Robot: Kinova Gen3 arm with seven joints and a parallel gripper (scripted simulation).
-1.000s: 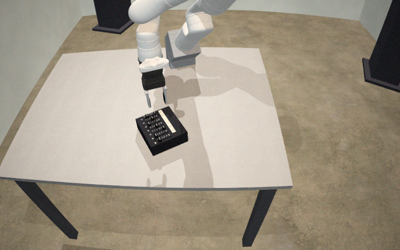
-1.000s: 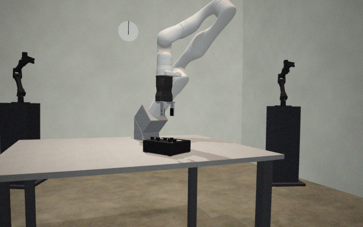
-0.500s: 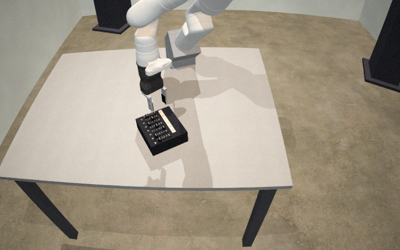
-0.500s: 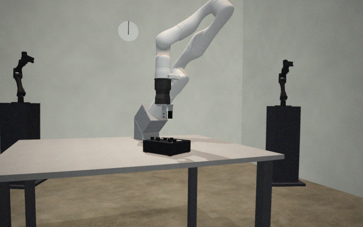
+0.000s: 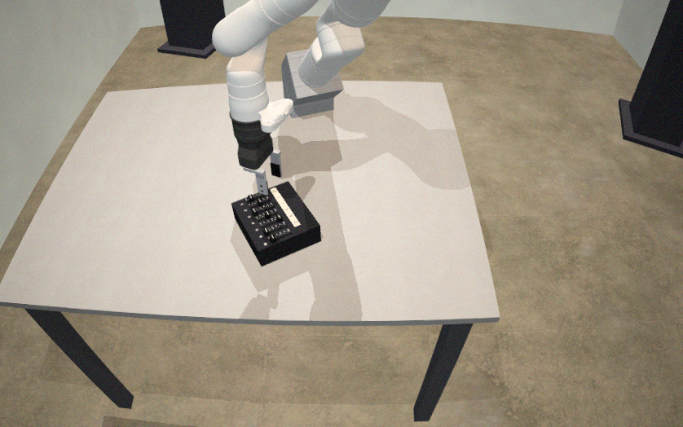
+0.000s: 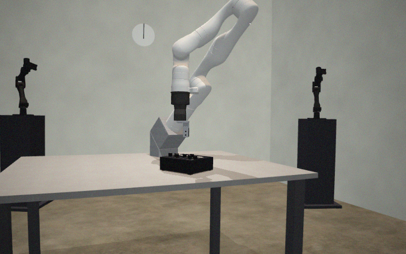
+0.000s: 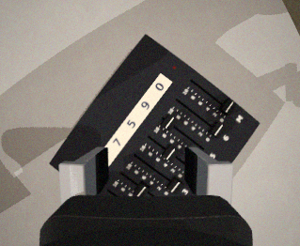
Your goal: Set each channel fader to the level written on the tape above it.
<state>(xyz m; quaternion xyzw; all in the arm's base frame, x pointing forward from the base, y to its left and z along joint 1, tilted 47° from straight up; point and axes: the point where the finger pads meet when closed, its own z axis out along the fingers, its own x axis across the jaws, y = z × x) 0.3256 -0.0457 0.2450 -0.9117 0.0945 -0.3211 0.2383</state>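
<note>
My hand is 1 cm past the channel 2 cap, 4 cm to the left of it and 9 cm above it. Also, from my hand: master cap: 8 cm ahead, 4 cm to the left, 9 cm below; channel 6 cap: 7 cm ahead, 2 cm to the left, 9 cm below; channel 1 cap: 1 cm behind, 6 cm to the right, 9 cm below.
</note>
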